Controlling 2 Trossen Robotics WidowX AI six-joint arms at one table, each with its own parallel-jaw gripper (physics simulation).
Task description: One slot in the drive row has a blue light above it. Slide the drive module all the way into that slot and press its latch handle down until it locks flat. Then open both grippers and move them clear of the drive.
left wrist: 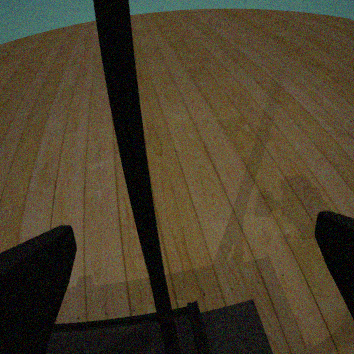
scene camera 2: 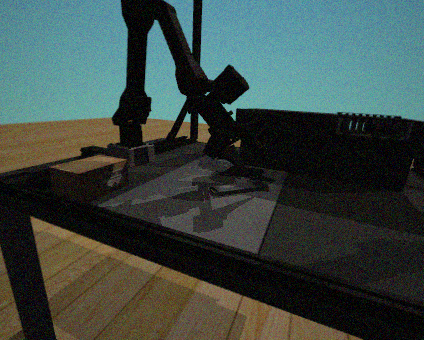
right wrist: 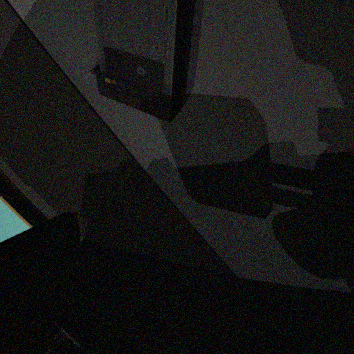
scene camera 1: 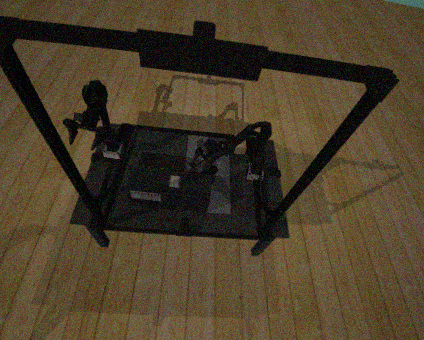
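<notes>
The drive module appears to lie flat on the grey mat, beside the chassis; in the right wrist view its dark end face shows a ring mark and a small orange mark. The dark drive chassis stands on the table; its slots, blue light and the latch handle cannot be made out. My right gripper is open and empty, low over the mat, just left of the module in scene camera 2. My left gripper is open and empty, beyond the table's left side.
A cardboard box stands at the table's front left in scene camera 2. Frame posts rise around the table; one crosses the left wrist view. A crossbar spans above. A white label shows on the chassis. The picture is very dark.
</notes>
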